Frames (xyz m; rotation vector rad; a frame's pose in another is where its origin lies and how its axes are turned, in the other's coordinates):
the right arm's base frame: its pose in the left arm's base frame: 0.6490 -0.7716 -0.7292 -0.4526 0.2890 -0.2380
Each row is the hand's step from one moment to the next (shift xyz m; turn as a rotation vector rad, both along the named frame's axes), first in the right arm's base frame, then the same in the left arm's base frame.
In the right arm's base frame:
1: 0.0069 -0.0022 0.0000 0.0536 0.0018 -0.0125
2: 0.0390 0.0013 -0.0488 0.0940 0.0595 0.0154
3: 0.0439 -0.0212 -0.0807 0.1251 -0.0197 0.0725
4: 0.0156 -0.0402 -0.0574 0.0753 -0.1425 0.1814
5: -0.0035 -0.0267 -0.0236 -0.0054 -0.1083 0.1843
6: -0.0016 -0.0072 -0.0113 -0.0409 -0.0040 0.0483
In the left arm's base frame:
1: 0.0061 -0.0039 -0.0005 0.0462 -0.0188 -0.0234
2: 0.0207 -0.0293 -0.0512 0.1022 0.0309 -0.0349
3: 0.0113 -0.0629 -0.0693 0.1370 -0.0247 0.0439
4: -0.0106 -0.0622 -0.0343 0.1062 -0.0747 0.2050
5: -0.0152 -0.0316 -0.0072 0.0374 -0.0204 0.2095
6: -0.0063 -0.0103 -0.0060 -0.0231 0.0273 0.0524

